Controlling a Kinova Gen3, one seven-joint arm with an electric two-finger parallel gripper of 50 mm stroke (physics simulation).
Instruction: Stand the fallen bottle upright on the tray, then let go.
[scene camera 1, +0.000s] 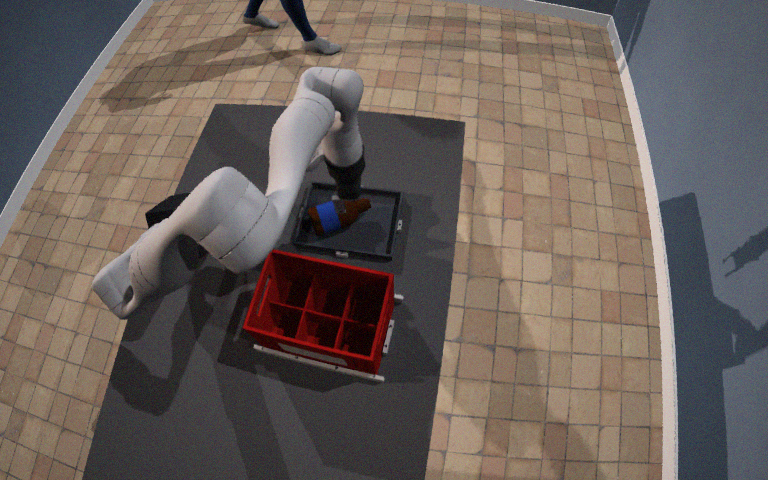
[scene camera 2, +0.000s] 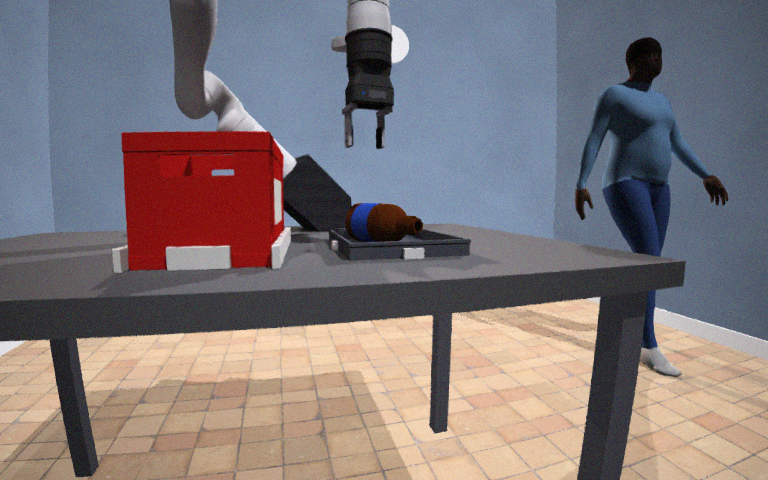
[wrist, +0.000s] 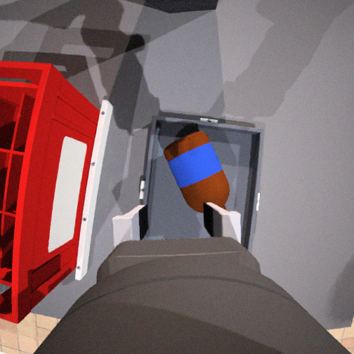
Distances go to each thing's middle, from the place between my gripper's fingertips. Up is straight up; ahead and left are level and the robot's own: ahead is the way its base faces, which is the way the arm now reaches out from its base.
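Relative to the brown bottle (scene camera 2: 373, 222), my hand is 13 cm above it, 3 cm past it and 4 cm to the right of it. The dark tray (scene camera 2: 435, 244) is 16 cm below my hand and 5 cm to the left of it. Red crate (scene camera 2: 171, 198): 24 cm to the right of my hand, 4 cm behind it, 9 cm below it. Going by their middles, the red crate is the farthest from my hand of the things named here.
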